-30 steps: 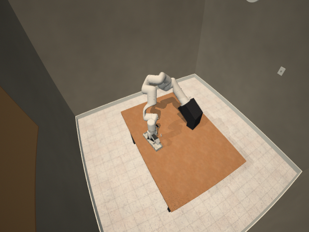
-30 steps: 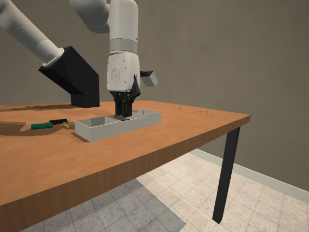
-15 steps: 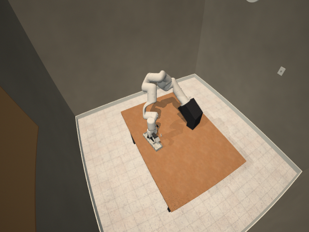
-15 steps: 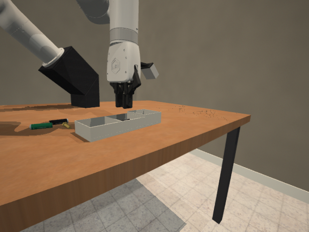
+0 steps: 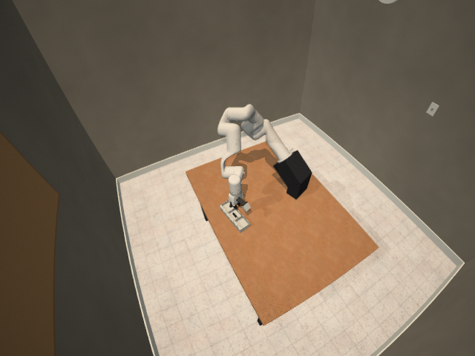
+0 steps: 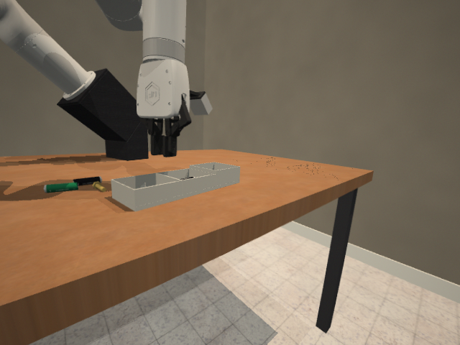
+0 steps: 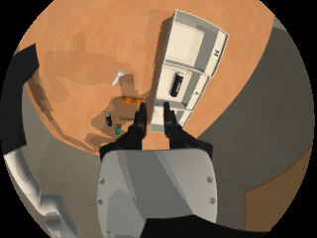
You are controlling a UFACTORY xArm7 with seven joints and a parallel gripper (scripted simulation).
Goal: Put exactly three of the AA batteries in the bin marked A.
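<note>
The orange battery lies 80 mm below my hand, 40 mm behind it and 30 mm to the right of it. Round my hand: three-compartment bin: 70 mm below, 40 mm ahead, 20 mm to the left; yellow piece: 100 mm to the right, 80 mm below, 70 mm behind; pale piece: 80 mm below, 70 mm behind, 30 mm to the left.
</note>
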